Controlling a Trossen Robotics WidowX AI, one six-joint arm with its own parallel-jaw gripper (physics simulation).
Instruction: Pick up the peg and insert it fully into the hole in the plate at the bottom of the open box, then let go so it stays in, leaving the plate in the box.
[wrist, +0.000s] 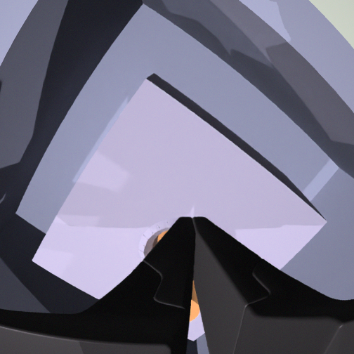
In view: my gripper (190, 229) and a pale lilac plate (164, 157).
